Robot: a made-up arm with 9 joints. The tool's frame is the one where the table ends. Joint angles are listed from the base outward.
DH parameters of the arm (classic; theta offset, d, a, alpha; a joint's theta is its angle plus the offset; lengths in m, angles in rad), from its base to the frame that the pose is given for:
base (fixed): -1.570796 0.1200 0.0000 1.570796
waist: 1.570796 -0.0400 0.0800 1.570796
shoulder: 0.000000 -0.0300 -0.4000 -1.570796
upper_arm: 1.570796 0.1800 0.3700 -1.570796
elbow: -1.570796 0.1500 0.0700 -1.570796
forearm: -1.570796 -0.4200 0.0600 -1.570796
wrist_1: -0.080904 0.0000 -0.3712 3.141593
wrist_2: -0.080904 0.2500 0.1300 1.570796
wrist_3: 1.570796 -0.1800 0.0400 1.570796
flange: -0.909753 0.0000 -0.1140 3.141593
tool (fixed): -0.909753 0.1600 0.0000 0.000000
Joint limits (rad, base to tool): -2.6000..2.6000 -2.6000..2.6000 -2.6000..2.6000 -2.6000..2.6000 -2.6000..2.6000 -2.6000..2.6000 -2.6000..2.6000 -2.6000..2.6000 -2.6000..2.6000
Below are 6 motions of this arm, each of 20 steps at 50 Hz.
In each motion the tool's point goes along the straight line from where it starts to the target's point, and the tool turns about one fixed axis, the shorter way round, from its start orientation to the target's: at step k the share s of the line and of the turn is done. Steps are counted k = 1, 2, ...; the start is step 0. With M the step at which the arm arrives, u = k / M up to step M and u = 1 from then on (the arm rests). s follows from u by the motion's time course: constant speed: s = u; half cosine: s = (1 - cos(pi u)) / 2; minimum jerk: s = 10 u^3 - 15 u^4 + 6 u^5.
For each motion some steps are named. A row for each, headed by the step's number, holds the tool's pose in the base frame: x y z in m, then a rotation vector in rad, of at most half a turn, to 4 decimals.
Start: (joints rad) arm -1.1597 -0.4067 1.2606 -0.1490 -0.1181 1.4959 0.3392 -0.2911 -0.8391
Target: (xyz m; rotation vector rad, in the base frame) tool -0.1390 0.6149 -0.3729 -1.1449 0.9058 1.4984
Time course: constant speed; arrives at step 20
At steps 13, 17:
13: -0.1559 0.6294 -0.3051 -1.1736 0.7635 1.3392
17: -0.1462 0.6211 -0.3438 -1.1584 0.8446 1.4304

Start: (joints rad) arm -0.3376 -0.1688 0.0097 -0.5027 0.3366 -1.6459 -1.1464 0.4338 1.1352
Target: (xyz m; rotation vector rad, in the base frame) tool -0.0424 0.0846 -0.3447 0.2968 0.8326 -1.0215
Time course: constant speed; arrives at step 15
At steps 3, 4, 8, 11, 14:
3: 0.0476 0.0784 -0.4194 0.5664 0.6295 -0.8211
4: 0.0401 0.0789 -0.4132 0.5447 0.6468 -0.8384
8: 0.0101 0.0810 -0.3883 0.4565 0.7153 -0.9064
11: -0.0124 0.0825 -0.3696 0.3889 0.7660 -0.9564
14: -0.0349 0.0841 -0.3509 0.3201 0.8161 -1.0054

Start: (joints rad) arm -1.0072 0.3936 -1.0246 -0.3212 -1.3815 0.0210 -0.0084 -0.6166 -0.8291
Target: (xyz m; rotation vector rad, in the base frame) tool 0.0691 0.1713 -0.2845 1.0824 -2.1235 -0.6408
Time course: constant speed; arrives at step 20
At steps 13, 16, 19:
13: -0.0008 0.1617 -0.2785 1.1553 -2.0473 -0.4688
16: 0.0292 0.1658 -0.2811 1.1251 -2.0810 -0.5422
19: 0.0591 0.1699 -0.2836 1.0933 -2.1131 -0.6161

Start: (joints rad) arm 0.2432 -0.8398 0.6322 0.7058 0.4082 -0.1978 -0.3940 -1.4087 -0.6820
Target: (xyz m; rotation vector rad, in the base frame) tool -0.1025 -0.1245 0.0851 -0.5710 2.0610 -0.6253
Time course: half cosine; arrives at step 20
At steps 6, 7, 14, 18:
6: -0.3458 -0.2408 0.1398 -0.0203 2.0399 -0.9835
7: -0.3253 -0.2310 0.1352 -0.0675 2.0462 -0.9550
14: -0.1657 -0.1547 0.0993 -0.4305 2.0667 -0.7221
18: -0.1100 -0.1281 0.0868 -0.5544 2.0621 -0.6369

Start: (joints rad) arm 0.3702 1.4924 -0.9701 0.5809 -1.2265 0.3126 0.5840 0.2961 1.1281
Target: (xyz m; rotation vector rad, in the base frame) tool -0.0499 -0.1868 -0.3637 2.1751 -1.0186 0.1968
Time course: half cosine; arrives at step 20
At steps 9, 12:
9: -0.0400 -0.0674 -0.3825 2.3272 -1.2137 -0.0846
12: -0.0440 -0.1155 -0.3749 2.2696 -1.1355 0.0323

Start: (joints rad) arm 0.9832 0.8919 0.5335 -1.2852 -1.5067 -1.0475 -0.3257 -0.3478 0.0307
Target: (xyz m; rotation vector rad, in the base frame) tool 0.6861 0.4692 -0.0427 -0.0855 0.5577 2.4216
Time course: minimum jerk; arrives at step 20
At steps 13, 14, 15, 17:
13: 0.6448 0.4156 0.0189 -0.2118 0.4823 2.3734
14: 0.6574 0.4320 0.0000 -0.1735 0.5054 2.3889
15: 0.6679 0.4456 -0.0156 -0.1415 0.5245 2.4012
17: 0.6814 0.4631 -0.0357 -0.1000 0.5492 2.4165

